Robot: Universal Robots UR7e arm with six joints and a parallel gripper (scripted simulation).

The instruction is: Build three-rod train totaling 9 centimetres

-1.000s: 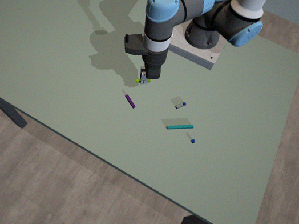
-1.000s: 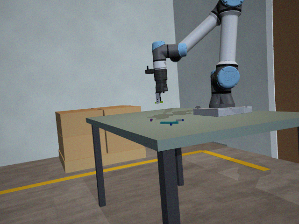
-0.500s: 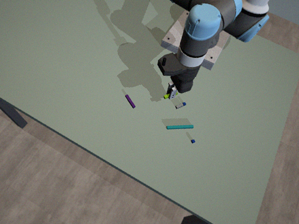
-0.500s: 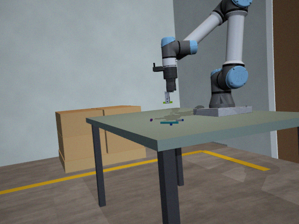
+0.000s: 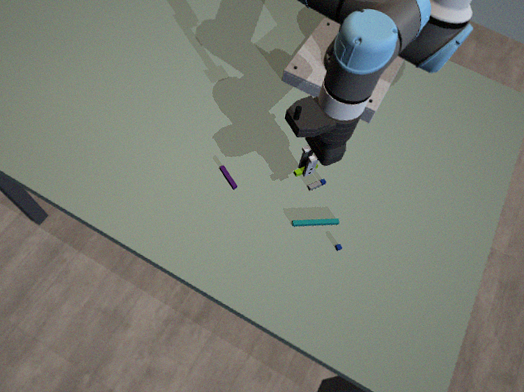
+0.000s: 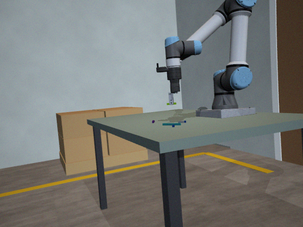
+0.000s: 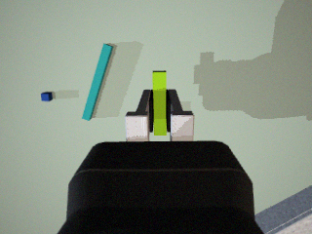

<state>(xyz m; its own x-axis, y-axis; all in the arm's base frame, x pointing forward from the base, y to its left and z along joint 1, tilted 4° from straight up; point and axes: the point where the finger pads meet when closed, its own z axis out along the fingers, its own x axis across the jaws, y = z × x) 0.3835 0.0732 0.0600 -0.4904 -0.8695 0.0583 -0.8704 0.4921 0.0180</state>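
Now: the grey rod 11 cm below my hand, 4 cm behind it and 2 cm to the left of it. Round my hand: lime rod: 1 cm below; then purple rod: 15 cm to the right, 11 cm below, 6 cm ahead; then turquoise rod: 11 cm below, 7 cm to the left, 4 cm ahead.
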